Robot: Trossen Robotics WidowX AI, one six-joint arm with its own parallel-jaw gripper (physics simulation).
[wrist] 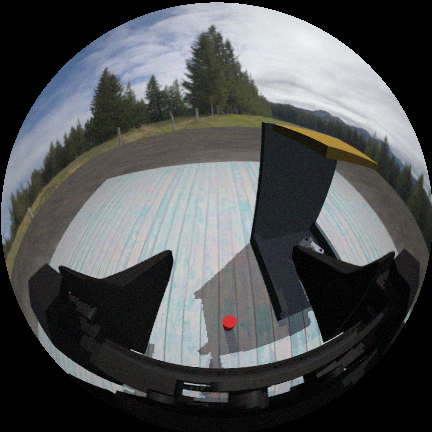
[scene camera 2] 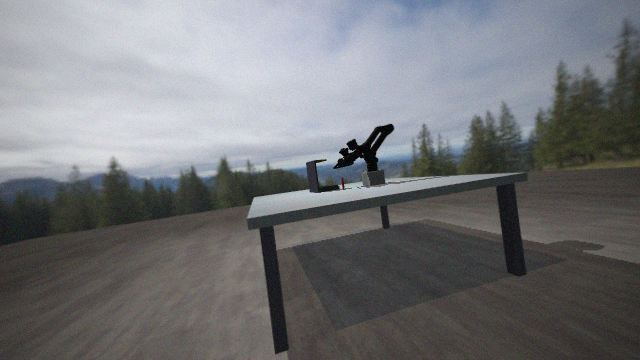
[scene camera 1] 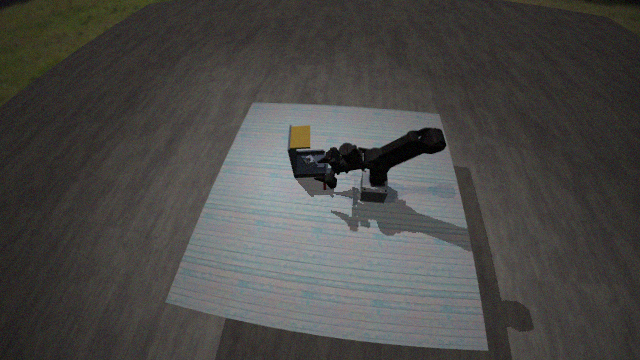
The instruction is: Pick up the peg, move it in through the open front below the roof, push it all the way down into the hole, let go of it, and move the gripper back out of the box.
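Places are measured from the arm's base along level axes (x left, y up, z ahead), in centimetres.
Pixels of known places: gripper, fingertip midpoint: (wrist: pixel 234 255) (scene camera 2: pixel 335 168) (scene camera 1: pixel 316 170); arm's base at its link origin: (scene camera 2: pixel 373 170) (scene camera 1: pixel 377 180).
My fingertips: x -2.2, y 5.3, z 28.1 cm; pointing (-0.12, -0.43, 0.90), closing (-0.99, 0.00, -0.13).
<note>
Ahead of a thing's pixels: the offset from my fingertips to its middle. "spot": to the spot under its first point.
The red peg {dx +0.7, dy -11.1, dz -3.7 cm} (scene camera 1: pixel 324 185) (scene camera 2: pixel 343 183) (wrist: pixel 229 323) stands upright on the table outside the box; the wrist view shows it nearly end-on. The box has a dark back wall (scene camera 2: pixel 313 177) (wrist: pixel 295 190) and a yellow roof (scene camera 1: pixel 300 137) (wrist: pixel 325 142). A light metal block {dx -15.4, dy -12.7, dz +5.1 cm} (scene camera 1: pixel 309 159) (wrist: pixel 313 244) sits on its floor; the right finger partly covers it in the wrist view, and its hole cannot be made out. My gripper (scene camera 1: pixel 321 170) (scene camera 2: pixel 335 167) (wrist: pixel 234 255) is open and empty, above the peg's height, tilted down towards the box side.
The arm's grey base (scene camera 1: pixel 374 194) (scene camera 2: pixel 373 178) stands on the table (scene camera 1: pixel 320 280) (scene camera 2: pixel 400 194), to the right of the peg and box in the scene views. The box has a low dark side rim {spot: dx -6.6, dy -13.1, dz +1.1 cm} (wrist: pixel 270 287) near the peg. Shadows fall across the table around the peg.
</note>
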